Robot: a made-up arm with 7 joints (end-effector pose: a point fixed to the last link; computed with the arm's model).
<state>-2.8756 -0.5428 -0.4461 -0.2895 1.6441 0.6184 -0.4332</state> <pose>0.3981 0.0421 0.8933 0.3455 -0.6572 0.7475</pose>
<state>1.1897 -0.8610 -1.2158 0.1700 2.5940 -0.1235 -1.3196</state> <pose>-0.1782 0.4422 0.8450 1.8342 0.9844 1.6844</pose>
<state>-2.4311 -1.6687 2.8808 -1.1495 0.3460 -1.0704 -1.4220</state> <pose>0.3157 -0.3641 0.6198 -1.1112 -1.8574 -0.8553</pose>
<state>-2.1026 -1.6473 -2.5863 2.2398 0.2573 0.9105 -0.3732</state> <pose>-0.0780 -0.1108 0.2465 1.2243 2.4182 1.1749</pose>
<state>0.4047 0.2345 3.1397 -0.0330 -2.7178 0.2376 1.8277</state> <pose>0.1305 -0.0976 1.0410 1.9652 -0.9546 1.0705</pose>
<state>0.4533 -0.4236 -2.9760 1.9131 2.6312 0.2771 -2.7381</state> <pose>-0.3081 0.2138 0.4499 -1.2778 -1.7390 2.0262</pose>
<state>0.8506 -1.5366 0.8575 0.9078 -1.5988 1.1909 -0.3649</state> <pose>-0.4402 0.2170 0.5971 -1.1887 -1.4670 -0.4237</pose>
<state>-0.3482 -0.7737 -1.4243 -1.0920 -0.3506 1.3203 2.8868</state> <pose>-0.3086 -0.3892 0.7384 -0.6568 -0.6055 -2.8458</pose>
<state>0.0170 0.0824 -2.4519 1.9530 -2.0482 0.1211 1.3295</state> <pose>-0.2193 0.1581 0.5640 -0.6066 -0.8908 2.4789</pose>
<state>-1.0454 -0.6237 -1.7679 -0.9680 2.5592 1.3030 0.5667</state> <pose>0.1611 -0.3183 0.7933 -1.1782 -0.2392 0.4194</pose>
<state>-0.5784 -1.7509 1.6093 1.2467 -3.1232 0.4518 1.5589</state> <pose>-0.1706 -0.5367 0.2753 1.2959 -1.3697 -1.4006</pose>
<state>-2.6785 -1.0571 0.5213 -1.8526 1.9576 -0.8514 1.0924</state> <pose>0.2408 -0.2965 0.2746 -1.5508 2.1081 -0.4367</pose>
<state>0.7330 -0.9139 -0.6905 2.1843 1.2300 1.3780 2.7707</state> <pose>0.0504 -0.0153 0.6172 0.2047 -0.5416 -1.4912</pose>
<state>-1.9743 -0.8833 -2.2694 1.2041 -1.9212 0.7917 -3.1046</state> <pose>0.0253 -0.5224 0.4893 -2.4646 1.6117 0.5373</pose>
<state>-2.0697 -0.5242 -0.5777 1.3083 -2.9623 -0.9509 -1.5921</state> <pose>-0.1540 -0.0087 0.8384 0.9972 2.6166 0.4277</pose>
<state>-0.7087 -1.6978 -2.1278 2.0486 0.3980 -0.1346 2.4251</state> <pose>-0.2522 0.0798 0.2103 -0.4796 0.3418 1.7511</pose>
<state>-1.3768 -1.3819 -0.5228 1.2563 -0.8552 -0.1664 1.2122</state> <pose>-0.1650 -0.3128 0.7496 -0.1045 -1.8963 -0.5179</pose>
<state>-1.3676 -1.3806 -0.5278 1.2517 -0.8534 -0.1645 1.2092</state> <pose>-0.1695 -0.3121 0.7494 -0.1080 -1.9029 -0.5230</pose>
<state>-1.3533 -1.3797 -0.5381 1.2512 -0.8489 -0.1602 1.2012</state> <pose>-0.1771 -0.3089 0.7484 -0.1186 -1.9184 -0.5262</pose>
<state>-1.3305 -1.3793 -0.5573 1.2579 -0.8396 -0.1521 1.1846</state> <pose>-0.1897 -0.3010 0.7460 -0.1421 -1.9485 -0.5259</pose>
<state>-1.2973 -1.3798 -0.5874 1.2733 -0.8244 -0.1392 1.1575</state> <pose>-0.2080 -0.2871 0.7414 -0.1829 -1.9956 -0.5204</pose>
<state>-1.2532 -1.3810 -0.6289 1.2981 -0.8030 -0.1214 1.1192</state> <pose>-0.2311 -0.2660 0.7341 -0.2449 -2.0587 -0.5071</pose>
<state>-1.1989 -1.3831 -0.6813 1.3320 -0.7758 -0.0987 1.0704</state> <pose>-0.2572 -0.2371 0.7234 -0.3314 -2.1339 -0.4837</pose>
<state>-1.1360 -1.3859 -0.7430 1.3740 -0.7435 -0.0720 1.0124</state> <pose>-0.2834 -0.2007 0.7089 -0.4444 -2.2141 -0.4479</pose>
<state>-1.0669 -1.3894 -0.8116 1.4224 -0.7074 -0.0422 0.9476</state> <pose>-0.3067 -0.1582 0.6905 -0.5834 -2.2906 -0.3989</pose>
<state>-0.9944 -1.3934 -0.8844 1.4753 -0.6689 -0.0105 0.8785</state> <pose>-0.3243 -0.1119 0.6687 -0.7453 -2.3545 -0.3375</pose>
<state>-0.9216 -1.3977 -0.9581 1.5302 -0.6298 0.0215 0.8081</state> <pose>-0.3346 -0.0649 0.6444 -0.9226 -2.3979 -0.2666</pose>
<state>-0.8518 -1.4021 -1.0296 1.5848 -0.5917 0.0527 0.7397</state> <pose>-0.3373 -0.0204 0.6191 -1.1058 -2.4173 -0.1911</pose>
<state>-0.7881 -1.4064 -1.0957 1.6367 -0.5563 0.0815 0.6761</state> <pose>-0.3336 0.0187 0.5945 -1.2829 -2.4131 -0.1168</pose>
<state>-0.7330 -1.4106 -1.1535 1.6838 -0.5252 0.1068 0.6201</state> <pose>-0.3255 0.0508 0.5722 -1.4431 -2.3904 -0.0495</pose>
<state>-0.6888 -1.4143 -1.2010 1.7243 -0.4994 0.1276 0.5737</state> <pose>-0.3156 0.0750 0.5536 -1.5773 -2.3579 0.0066</pose>
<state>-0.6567 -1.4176 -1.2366 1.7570 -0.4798 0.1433 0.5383</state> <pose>-0.3061 0.0916 0.5393 -1.6798 -2.3244 0.0489</pose>
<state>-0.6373 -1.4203 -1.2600 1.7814 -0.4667 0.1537 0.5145</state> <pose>-0.2984 0.1016 0.5296 -1.7485 -2.2974 0.0770</pose>
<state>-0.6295 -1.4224 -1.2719 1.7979 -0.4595 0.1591 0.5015</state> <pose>-0.2932 0.1060 0.5242 -1.7857 -2.2808 0.0921</pose>
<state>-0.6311 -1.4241 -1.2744 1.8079 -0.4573 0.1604 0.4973</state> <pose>-0.2905 0.1064 0.5223 -1.7972 -2.2743 0.0969</pose>
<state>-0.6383 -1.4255 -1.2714 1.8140 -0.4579 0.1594 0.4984</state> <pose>-0.2892 0.1045 0.5224 -1.7937 -2.2744 0.0957</pose>
